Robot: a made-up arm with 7 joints. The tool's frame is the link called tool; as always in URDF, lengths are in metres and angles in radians.
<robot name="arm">
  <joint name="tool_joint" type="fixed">
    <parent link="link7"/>
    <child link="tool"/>
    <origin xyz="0 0 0" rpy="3.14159 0 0"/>
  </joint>
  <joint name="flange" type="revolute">
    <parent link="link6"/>
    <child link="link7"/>
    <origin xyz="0.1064 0 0"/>
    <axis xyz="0 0 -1"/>
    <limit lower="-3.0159" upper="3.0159"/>
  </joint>
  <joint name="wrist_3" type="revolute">
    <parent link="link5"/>
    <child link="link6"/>
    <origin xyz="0 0 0"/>
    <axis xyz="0 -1 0"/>
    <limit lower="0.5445" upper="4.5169"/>
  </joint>
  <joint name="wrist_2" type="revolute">
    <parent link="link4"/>
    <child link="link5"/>
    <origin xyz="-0.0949 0 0.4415"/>
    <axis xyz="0 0 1"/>
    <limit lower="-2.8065" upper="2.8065"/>
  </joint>
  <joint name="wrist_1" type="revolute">
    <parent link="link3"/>
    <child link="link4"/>
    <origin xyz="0.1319 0 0"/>
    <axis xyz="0 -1 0"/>
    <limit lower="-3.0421" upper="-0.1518"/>
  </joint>
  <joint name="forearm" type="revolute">
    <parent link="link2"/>
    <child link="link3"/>
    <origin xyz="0 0 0.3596"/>
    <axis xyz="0 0 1"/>
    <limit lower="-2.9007" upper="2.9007"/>
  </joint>
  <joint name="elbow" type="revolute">
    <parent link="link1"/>
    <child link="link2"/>
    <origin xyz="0 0 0"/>
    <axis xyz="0 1 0"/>
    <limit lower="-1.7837" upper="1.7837"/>
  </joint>
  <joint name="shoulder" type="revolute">
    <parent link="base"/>
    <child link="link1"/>
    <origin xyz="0 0 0.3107"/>
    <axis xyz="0 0 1"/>
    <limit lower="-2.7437" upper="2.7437"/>
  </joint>
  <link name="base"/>
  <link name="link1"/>
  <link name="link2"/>
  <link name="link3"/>
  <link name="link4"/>
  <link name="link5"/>
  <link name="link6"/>
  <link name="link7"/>
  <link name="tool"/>
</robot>
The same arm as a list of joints. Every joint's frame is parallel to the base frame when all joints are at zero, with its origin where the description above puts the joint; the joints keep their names.
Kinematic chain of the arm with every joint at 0, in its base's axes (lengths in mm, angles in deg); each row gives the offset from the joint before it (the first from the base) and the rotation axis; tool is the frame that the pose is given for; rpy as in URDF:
shoulder: xyz 0.0 0.0 310.7 axis +z
elbow: xyz 0.0 0.0 0.0 axis +y
forearm: xyz 0.0 0.0 359.6 axis +z
wrist_1: xyz 131.9 0.0 0.0 axis -y
wrist_2: xyz -94.9 0.0 441.5 axis +z
wrist_3: xyz 0.0 0.0 0.0 axis -y
flange: xyz 106.4 0.0 0.0 axis -z
tool: xyz 0.0 0.0 0.0 rpy 180.00 0.00 0.00
Joint limits (deg, base to tool): -157.20..157.20 -102.20..102.20 -166.20..166.20 -174.30..-8.70 -160.80..160.80 31.20..258.80 -172.80..172.80

